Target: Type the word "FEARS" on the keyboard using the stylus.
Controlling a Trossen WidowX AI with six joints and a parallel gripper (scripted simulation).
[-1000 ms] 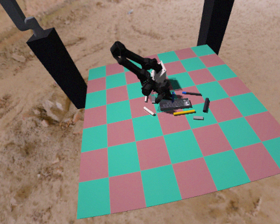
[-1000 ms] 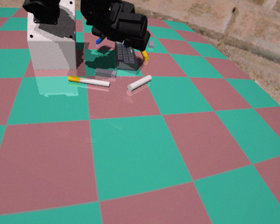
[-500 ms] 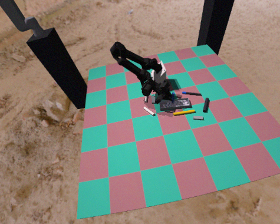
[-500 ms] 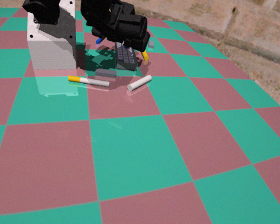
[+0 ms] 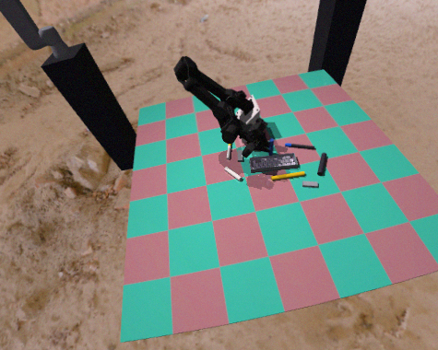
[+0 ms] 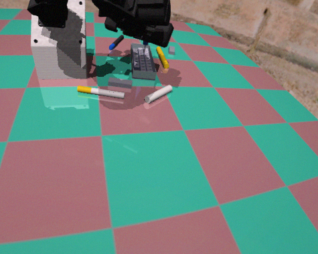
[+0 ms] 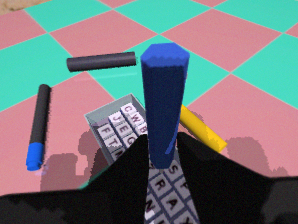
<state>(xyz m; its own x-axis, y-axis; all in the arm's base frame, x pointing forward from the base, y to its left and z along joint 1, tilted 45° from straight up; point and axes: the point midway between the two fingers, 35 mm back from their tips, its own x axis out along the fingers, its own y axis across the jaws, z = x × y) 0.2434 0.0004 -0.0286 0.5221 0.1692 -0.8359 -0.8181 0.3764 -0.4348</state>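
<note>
Right now my gripper tip is 100 mm above the yellow pen, 80 mm short of it and 60 mm to the right of it. Also, from my gripper tip: blue stylus 20 mm below; then grey block 150 mm ahead, 140 mm to the left, 100 mm below; then blue-tipped dark pen 150 mm to the left, 100 mm below, 90 mm behind.
</note>
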